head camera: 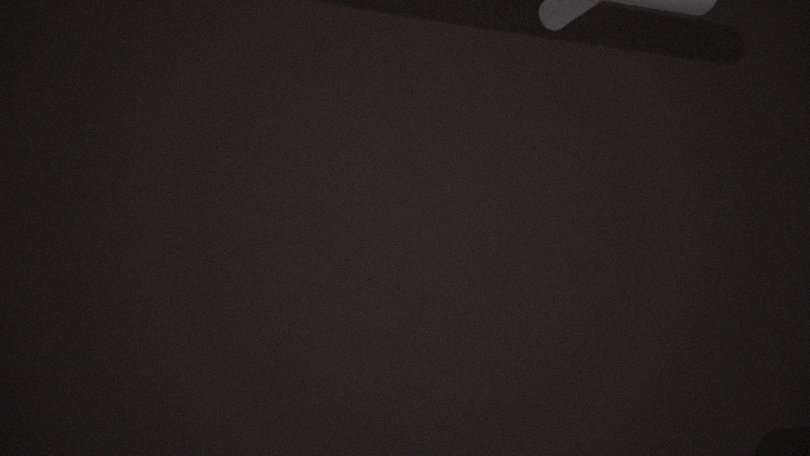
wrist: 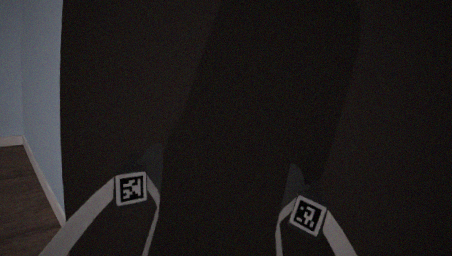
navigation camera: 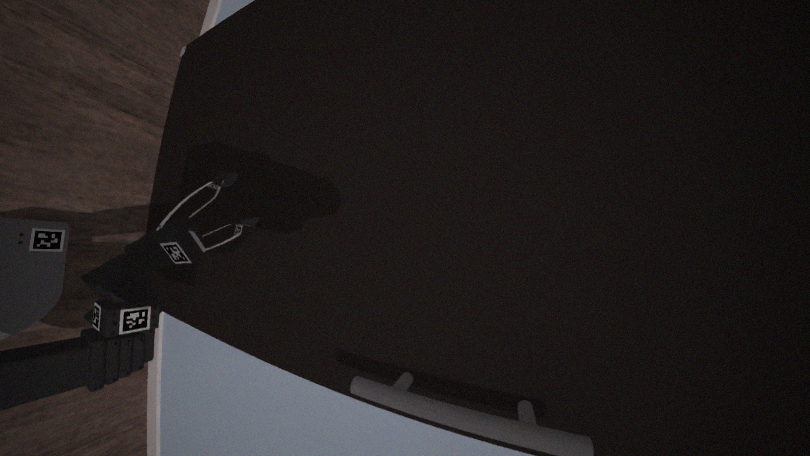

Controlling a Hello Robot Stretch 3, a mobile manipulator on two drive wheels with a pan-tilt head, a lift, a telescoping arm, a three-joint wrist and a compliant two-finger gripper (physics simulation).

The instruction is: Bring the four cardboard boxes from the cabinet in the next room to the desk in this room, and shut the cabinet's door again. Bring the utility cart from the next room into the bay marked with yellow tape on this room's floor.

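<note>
My gripper (navigation camera: 239, 201) (wrist: 221, 171) is open, with nothing between its fingers. Its fingertips point at a large dark brown door panel (head camera: 396, 226) (navigation camera: 510, 198) (wrist: 400, 125) and are close to it; whether they touch it I cannot tell. A grey bar handle (head camera: 680, 4) (navigation camera: 470, 419) is mounted on the panel, at the top of the head view and low in the navigation view, away from the gripper. The cardboard boxes, cabinet body, desk, utility cart and yellow tape do not show in these views.
A pale blue wall (navigation camera: 226, 396) (wrist: 42, 75) with a white baseboard shows beyond the panel's edges. Wooden floor (navigation camera: 85, 113) (wrist: 25, 200) lies at the left. My arm (navigation camera: 45, 371) and grey base (navigation camera: 28, 283) are at the left of the navigation view. Shadows fall on the panel.
</note>
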